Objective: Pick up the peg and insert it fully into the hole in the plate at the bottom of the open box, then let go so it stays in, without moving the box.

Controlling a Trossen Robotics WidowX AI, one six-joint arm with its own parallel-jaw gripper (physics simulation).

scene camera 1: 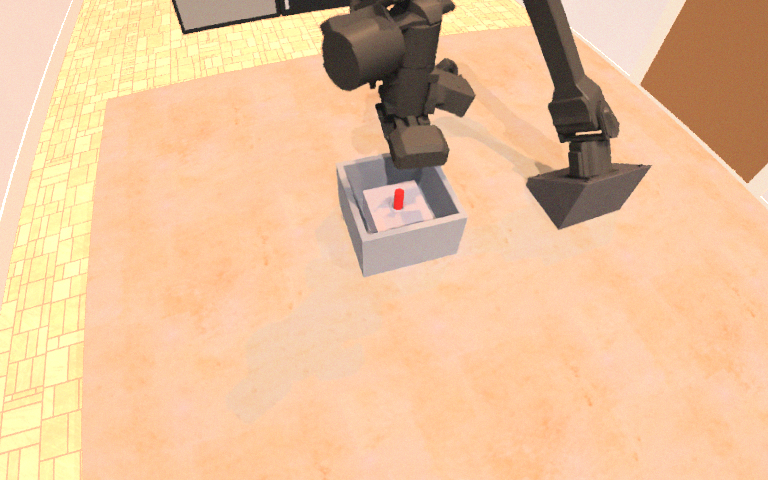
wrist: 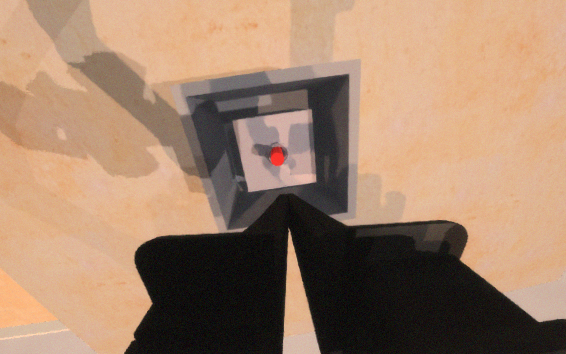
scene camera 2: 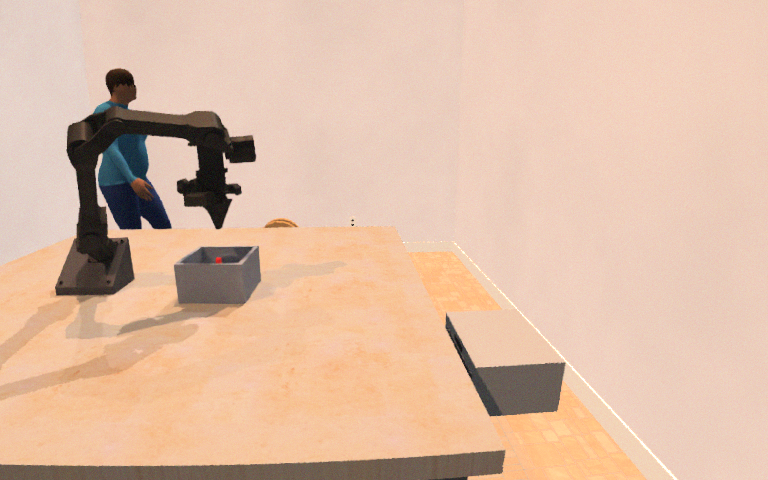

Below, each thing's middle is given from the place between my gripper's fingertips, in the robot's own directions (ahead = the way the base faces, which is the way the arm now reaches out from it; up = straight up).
Right now my hand is 11 cm above the grey box point(scene camera 1: 376, 253) and 1 cm past it. From my hand the other things lie so: grey plate point(scene camera 1: 378, 204) (13 cm below, 1 cm behind).
